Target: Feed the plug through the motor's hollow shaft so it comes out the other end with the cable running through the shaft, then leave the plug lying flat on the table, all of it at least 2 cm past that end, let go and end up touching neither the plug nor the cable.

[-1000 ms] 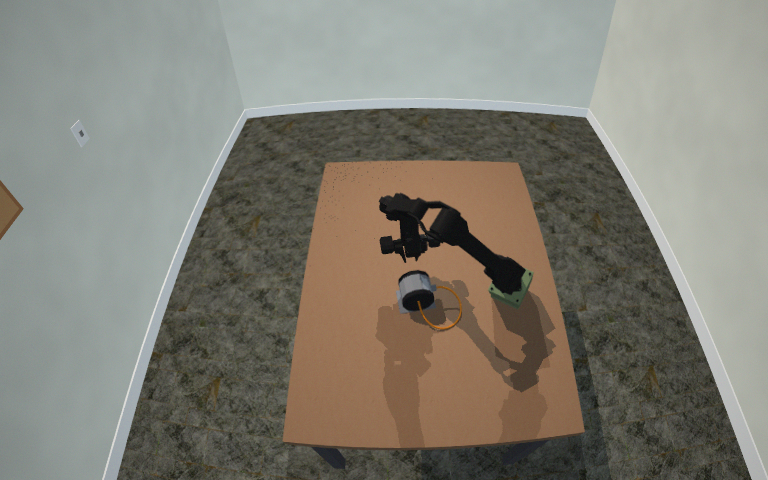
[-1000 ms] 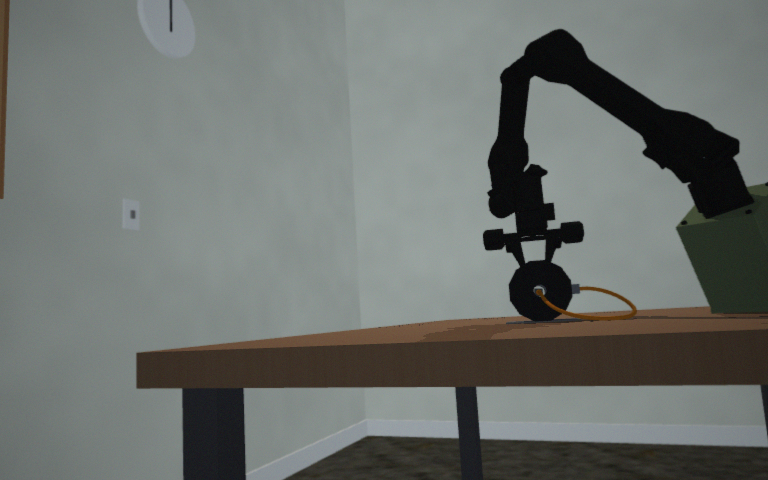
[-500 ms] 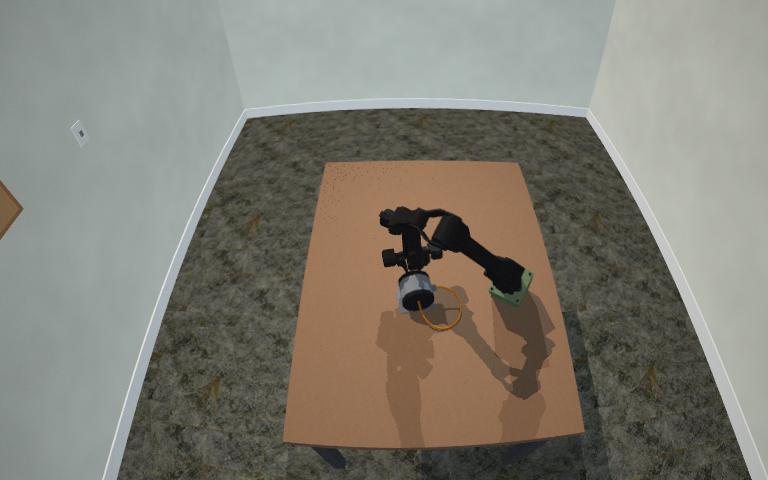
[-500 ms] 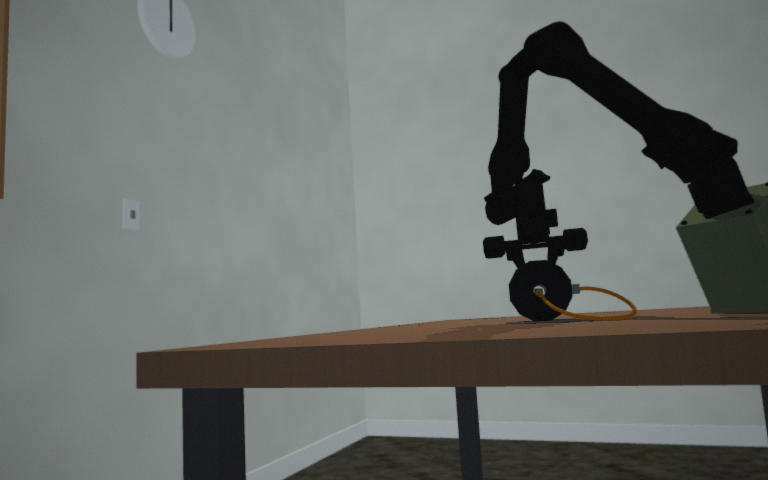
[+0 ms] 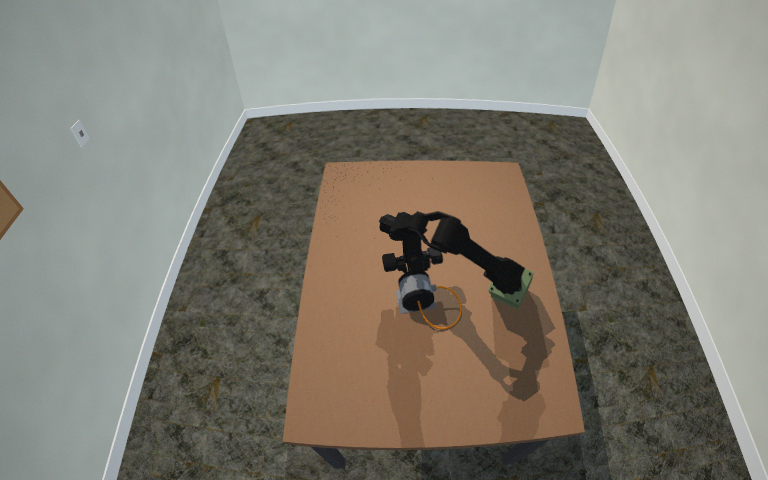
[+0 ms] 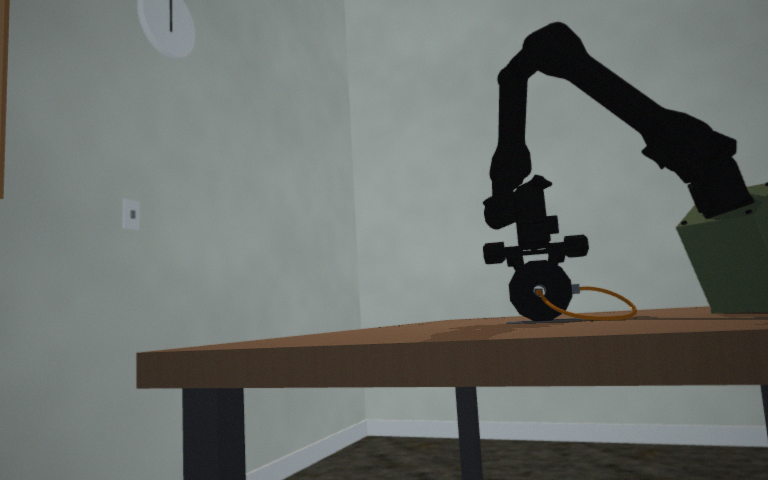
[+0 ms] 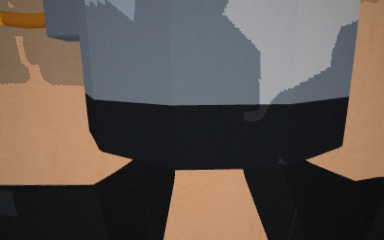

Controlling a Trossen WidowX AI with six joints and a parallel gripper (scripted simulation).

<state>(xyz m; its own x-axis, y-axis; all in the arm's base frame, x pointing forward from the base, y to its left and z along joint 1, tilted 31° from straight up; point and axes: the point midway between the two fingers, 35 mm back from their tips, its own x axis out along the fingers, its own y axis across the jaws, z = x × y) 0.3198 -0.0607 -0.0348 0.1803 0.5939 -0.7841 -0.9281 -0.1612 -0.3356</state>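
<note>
Now: the orange cable 10 mm behind my hand, 40 mm to the left of it and 30 mm below it. Round my hand: plug: 20 mm to the left, 30 mm below; then grey stub: 70 mm behind, 40 mm to the left, 30 mm below.
</note>
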